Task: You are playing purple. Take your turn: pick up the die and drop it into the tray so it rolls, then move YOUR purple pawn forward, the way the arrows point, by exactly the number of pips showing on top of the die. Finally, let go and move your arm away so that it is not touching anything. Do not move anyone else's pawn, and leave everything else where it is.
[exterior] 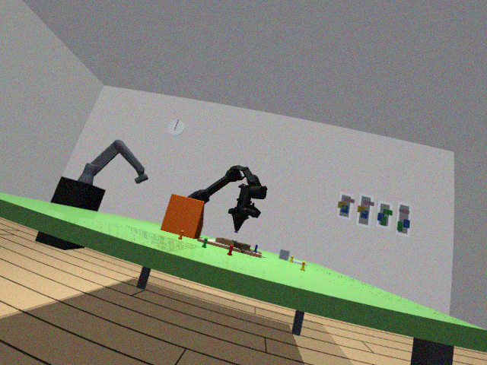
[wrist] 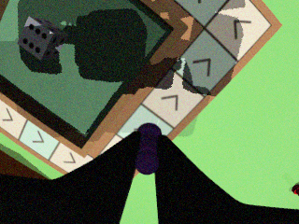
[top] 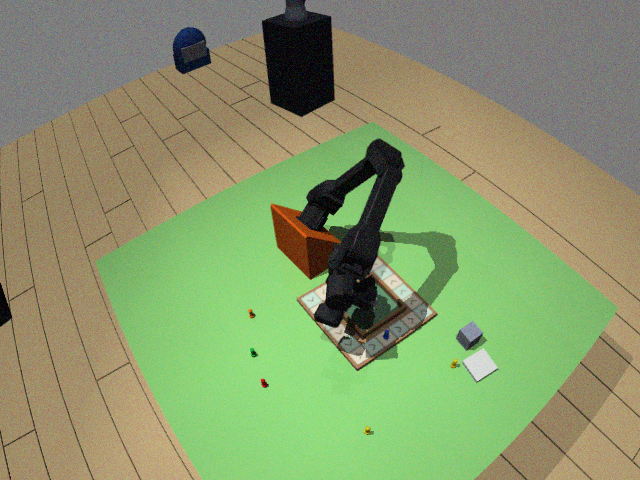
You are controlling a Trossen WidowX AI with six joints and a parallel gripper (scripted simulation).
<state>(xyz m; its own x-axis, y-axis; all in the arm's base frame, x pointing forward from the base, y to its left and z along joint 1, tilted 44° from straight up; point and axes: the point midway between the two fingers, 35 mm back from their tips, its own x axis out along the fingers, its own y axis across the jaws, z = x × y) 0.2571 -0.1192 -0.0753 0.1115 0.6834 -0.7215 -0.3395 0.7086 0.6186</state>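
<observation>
Now: the green tray 10 cm to the left of my gripper tip, 8 cm below it and 1 cm ahead of it. From my gripper tip the other things lie so: purple pawn: 1 cm above; then blue pawn: 11 cm ahead, 6 cm below, 5 cm to the left; then die: 11 cm to the left, 6 cm below, 1 cm ahead.
</observation>
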